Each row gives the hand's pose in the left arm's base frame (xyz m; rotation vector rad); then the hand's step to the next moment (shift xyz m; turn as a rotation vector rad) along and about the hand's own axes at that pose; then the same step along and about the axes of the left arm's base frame.
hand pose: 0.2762 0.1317 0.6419 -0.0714 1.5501 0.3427
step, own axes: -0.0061 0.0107 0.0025 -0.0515 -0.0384 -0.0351
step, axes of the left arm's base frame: -0.0003 0.0098 0.0079 -0.0231 -0.0544 0.0432
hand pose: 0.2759 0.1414 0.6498 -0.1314 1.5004 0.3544
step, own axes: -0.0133 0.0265 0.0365 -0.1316 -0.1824 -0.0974
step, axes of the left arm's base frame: 0.0261 0.0340 0.0194 -0.0402 -0.2207 0.0987
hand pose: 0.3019 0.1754 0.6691 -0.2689 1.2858 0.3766
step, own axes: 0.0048 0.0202 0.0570 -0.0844 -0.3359 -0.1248
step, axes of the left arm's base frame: 0.0427 0.0417 0.0107 0.0109 -0.3654 0.0438
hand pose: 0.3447 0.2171 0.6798 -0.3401 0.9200 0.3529
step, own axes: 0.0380 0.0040 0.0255 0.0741 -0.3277 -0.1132
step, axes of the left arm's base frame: 0.0375 0.0202 -0.0173 0.1038 -0.3294 -0.0803
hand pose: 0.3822 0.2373 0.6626 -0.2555 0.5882 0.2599
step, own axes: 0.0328 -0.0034 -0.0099 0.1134 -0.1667 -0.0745
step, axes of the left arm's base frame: 0.0223 -0.0007 -0.0262 0.1048 -0.1601 -0.0979
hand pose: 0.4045 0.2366 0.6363 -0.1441 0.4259 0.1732
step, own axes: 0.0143 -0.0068 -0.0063 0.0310 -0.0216 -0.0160
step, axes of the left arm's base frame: 0.0117 -0.0058 -0.0110 0.0257 -0.0196 -0.0253
